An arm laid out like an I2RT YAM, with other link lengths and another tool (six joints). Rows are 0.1 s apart.
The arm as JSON. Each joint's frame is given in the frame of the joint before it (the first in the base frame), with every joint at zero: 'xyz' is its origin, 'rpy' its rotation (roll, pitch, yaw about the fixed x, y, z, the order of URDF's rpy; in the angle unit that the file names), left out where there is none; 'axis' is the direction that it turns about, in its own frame. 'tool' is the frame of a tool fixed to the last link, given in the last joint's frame.
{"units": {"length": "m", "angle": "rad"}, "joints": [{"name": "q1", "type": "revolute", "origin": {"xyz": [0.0, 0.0, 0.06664]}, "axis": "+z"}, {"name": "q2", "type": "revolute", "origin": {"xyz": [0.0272, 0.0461, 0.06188]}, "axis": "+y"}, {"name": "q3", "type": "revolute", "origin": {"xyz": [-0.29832, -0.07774, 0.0]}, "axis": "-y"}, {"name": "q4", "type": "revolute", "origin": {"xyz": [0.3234, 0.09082, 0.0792]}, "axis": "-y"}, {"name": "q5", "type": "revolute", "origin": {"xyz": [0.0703, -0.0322, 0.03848]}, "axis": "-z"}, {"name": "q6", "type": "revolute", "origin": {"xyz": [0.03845, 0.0, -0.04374]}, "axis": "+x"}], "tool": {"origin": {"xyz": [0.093, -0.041, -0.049], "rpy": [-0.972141, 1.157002, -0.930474]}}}
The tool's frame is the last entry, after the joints.
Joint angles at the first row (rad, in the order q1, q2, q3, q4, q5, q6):
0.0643 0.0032 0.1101 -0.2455 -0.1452 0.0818
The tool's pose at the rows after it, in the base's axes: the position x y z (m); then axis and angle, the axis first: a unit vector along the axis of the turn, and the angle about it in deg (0 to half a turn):
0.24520 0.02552 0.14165 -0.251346 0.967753 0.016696 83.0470
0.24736 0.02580 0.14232 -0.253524 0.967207 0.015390 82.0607
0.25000 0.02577 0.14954 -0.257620 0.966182 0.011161 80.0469
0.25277 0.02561 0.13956 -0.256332 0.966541 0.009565 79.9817
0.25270 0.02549 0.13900 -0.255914 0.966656 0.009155 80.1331
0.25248 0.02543 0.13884 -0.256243 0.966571 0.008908 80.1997
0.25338 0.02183 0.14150 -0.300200 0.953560 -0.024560 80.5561
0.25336 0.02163 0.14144 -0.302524 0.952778 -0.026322 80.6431
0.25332 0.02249 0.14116 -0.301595 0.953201 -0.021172 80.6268
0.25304 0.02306 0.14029 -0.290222 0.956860 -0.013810 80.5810
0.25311 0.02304 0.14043 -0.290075 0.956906 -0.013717 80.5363
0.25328 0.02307 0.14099 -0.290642 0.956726 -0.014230 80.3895
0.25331 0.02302 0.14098 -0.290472 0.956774 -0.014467 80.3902
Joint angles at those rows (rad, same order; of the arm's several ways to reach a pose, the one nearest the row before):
0.0643 0.0033 0.0460 -0.1581 -0.1463 0.0826
0.0651 0.0032 0.0372 -0.1318 -0.1459 0.0826
0.0650 0.0032 0.0372 -0.0959 -0.1448 0.0818
0.0650 0.0037 0.0055 -0.0627 -0.1421 0.0822
0.0651 0.0052 0.0055 -0.0639 -0.1413 0.0818
0.0650 0.0033 0.0055 -0.0669 -0.1413 0.0811
0.0650 0.0032 0.0055 -0.0677 -0.1418 0.0074
0.0651 0.0033 0.0055 -0.0688 -0.1417 0.0032
0.0650 0.0032 0.0055 -0.0693 -0.1463 0.0082
0.0643 0.0032 0.0055 -0.0700 -0.1455 0.0261
0.0639 0.0033 0.0055 -0.0692 -0.1459 0.0265
0.0642 0.0032 0.0055 -0.0666 -0.1456 0.0261
0.0642 0.0037 0.0055 -0.0662 -0.1452 0.0261

